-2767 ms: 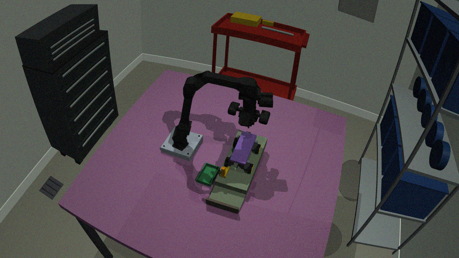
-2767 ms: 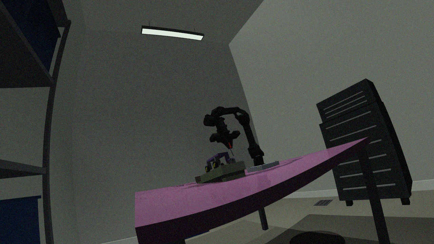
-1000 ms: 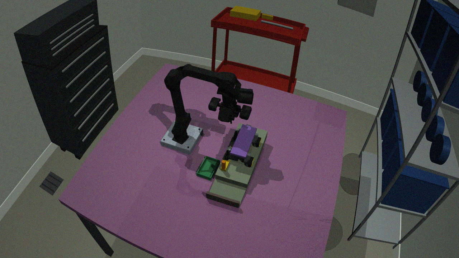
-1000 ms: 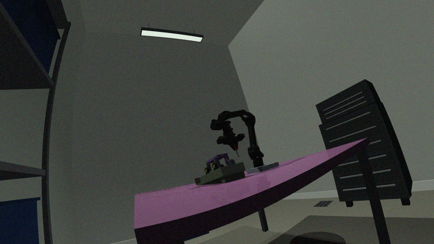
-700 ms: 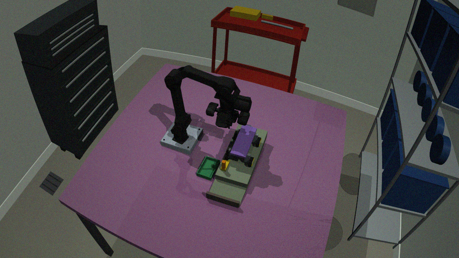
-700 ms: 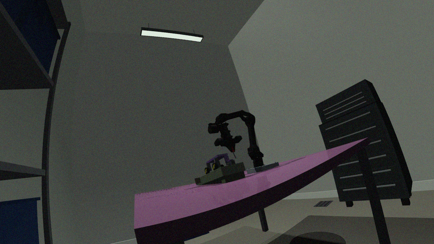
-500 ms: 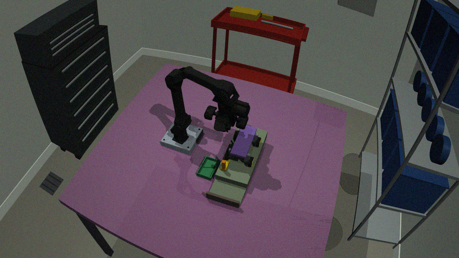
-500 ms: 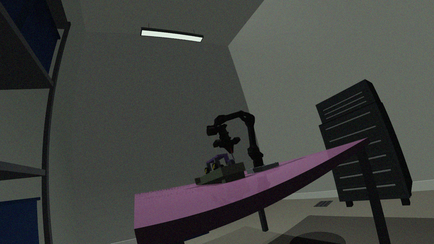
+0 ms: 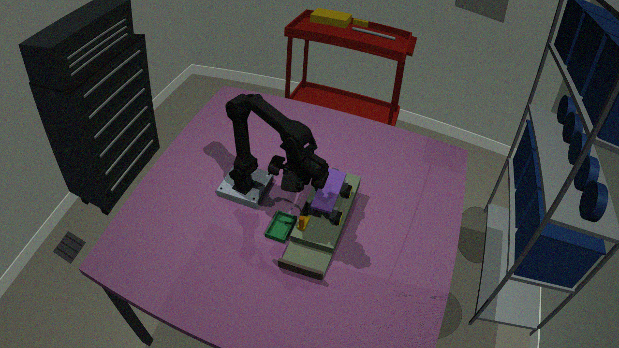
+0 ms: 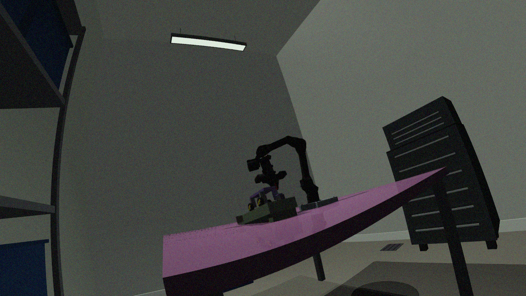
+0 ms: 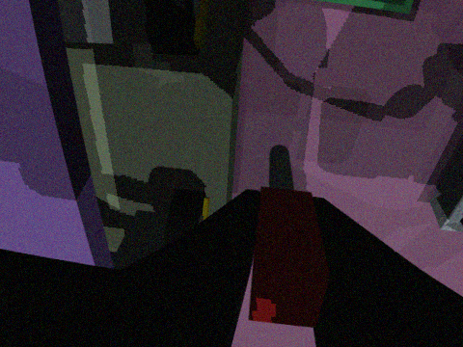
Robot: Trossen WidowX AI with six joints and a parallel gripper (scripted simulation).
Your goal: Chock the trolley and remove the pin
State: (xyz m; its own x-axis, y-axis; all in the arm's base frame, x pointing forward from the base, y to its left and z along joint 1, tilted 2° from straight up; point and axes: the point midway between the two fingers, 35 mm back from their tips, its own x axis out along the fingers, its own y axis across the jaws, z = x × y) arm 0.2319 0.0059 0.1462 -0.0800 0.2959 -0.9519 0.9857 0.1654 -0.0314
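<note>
Now: gripper tip 2 cm past the green tray, 9 cm to the left of it and 16 cm above it. Round my gripper tip: trolley (9 cm ahead, 4 cm to the left, 4 cm below); red-headed stop pin (right at my gripper tip); yellow chock (6 cm ahead, 8 cm to the right, 7 cm below).
</note>
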